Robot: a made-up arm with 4 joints.
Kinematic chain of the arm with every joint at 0, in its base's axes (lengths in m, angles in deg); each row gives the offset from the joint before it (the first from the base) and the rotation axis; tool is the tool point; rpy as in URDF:
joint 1: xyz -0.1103 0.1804 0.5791 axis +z
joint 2: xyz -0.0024 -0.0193 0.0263 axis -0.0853 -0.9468 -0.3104
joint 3: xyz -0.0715 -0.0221 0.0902 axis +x
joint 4: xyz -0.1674 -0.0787 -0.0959 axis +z
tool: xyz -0.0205 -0.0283 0.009 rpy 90 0 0
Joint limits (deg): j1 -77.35..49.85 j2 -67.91..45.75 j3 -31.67..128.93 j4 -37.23..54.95
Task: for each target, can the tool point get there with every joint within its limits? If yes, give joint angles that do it. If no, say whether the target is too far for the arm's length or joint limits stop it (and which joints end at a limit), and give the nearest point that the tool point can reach.
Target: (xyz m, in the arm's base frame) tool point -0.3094 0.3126 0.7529
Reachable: yes | joints -59.33 -45.41 49.79 -23.27
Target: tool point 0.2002 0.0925 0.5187
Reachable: no: joint limits stop it (at a limit: joint 1, joint 2, joint 4) | nearest point 0.0832 0.0365 0.7904 | short by 0.301 m
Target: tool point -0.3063 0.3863 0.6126
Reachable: yes | joints -67.57 -10.07 29.22 -11.20
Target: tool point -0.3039 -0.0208 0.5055
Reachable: yes | joints 21.67 24.58 1.29 4.79
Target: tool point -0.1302 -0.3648 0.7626
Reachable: no: too far | nearest point -0.1323 -0.1305 0.7052 | short by 0.241 m
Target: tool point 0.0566 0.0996 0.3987
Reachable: no: joint limits stop it (at a limit: joint 1, joint 2, joint 4) | nearest point -0.1671 0.0268 0.4181 | short by 0.236 m
